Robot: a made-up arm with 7 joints.
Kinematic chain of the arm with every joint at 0, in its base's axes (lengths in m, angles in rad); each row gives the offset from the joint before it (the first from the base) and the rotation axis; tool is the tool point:
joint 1: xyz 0 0 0.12 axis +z
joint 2: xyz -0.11 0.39 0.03 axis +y
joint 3: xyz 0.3 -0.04 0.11 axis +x
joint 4: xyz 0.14 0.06 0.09 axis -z
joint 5: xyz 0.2 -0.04 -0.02 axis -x
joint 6: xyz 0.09 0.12 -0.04 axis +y
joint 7: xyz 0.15 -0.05 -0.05 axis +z
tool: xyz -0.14 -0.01 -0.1
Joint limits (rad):
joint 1: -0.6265..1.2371
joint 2: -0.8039..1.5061
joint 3: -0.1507..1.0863
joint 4: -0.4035..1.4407
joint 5: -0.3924..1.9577
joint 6: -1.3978..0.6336
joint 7: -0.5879..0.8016
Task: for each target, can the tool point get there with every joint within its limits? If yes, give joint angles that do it. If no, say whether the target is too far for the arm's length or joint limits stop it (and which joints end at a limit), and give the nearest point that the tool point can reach.
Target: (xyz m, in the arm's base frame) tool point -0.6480 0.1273 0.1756
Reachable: no: joint limits stop it (at a limit: joint 2, joint 3, joint 4, joint 7) | nearest point -0.3845 0.0755 -0.1163 | short by 0.397 m
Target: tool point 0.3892 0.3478 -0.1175
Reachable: yes | joints 0.5135 0.2481 0.6889 0.8961 -0.0152 -0.9836 0.6522
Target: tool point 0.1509 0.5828 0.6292
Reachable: yes | joints 1.0353 -0.4745 0.2971 0.2042 1.2380 -0.8330 0.6412
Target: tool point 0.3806 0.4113 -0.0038
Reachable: yes | joints 0.4156 0.2597 -0.0515 0.9854 -0.1387 0.2429 -0.1652
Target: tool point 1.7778 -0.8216 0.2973
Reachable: no: too far | nearest point 0.8822 -0.1947 0.2181 | short by 1.096 m
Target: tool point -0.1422 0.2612 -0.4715
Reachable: yes | joints 0.8461 1.2024 0.1990 0.3880 0.0571 0.4390 0.5514
